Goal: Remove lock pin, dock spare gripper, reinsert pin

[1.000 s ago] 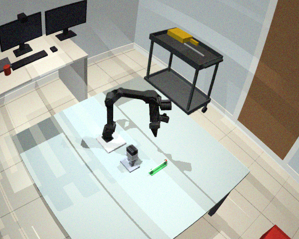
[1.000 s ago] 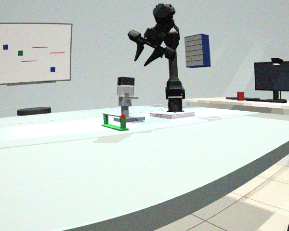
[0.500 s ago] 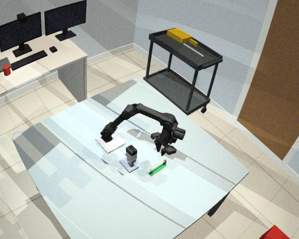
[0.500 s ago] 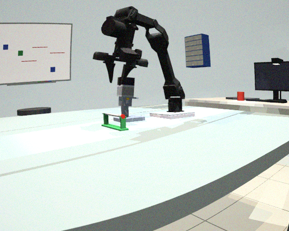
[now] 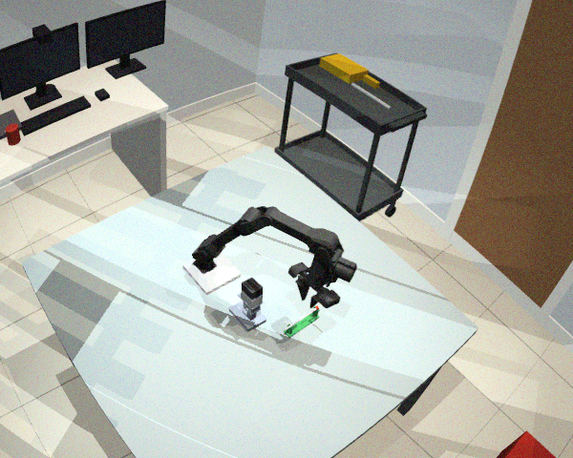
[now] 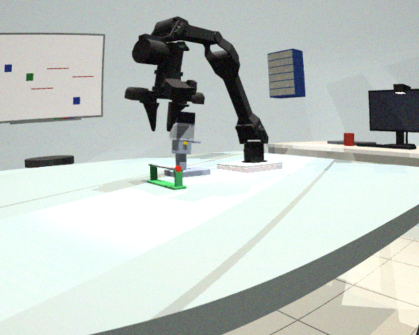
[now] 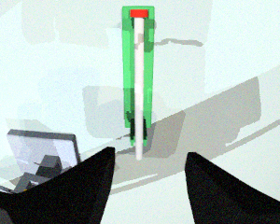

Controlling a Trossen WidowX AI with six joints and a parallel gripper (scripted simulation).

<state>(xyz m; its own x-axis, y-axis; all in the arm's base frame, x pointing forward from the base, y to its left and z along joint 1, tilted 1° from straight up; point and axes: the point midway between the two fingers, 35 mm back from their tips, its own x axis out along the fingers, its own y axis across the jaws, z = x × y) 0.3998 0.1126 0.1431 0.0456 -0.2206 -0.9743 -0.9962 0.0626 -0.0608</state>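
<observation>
The green cradle is 11 cm below my gripper tip, 1 cm to the left of it and 1 cm behind it. Round my gripper tip: grey mount: 14 cm behind, 11 cm to the right, 8 cm below; spare gripper: 13 cm behind, 12 cm to the right.
</observation>
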